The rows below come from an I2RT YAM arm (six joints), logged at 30 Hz.
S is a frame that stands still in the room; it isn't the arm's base.
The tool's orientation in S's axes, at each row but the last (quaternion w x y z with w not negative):
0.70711 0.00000 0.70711 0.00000
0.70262 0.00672 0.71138 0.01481
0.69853 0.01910 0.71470 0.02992
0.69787 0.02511 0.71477 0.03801
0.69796 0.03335 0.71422 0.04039
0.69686 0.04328 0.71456 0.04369
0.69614 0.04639 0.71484 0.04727
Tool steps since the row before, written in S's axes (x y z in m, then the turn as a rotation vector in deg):
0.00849 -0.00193 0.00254 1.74 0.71 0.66
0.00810 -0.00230 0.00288 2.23 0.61 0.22
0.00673 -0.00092 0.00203 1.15 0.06 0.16
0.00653 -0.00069 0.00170 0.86 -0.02 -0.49
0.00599 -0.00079 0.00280 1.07 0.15 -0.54
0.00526 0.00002 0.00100 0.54 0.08 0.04
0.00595 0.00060 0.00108 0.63 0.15 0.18
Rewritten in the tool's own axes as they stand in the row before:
-0.00254 -0.00193 0.00849 -0.66 0.71 1.74
-0.00305 -0.00230 0.00804 -0.23 0.59 2.23
-0.00225 -0.00087 0.00667 -0.18 0.05 1.15
-0.00192 -0.00065 0.00647 0.46 -0.08 0.87
-0.00301 -0.00055 0.00592 0.53 0.08 1.08
-0.00112 0.00015 0.00523 -0.04 0.08 0.54
-0.00115 0.00074 0.00592 -0.18 0.17 0.63

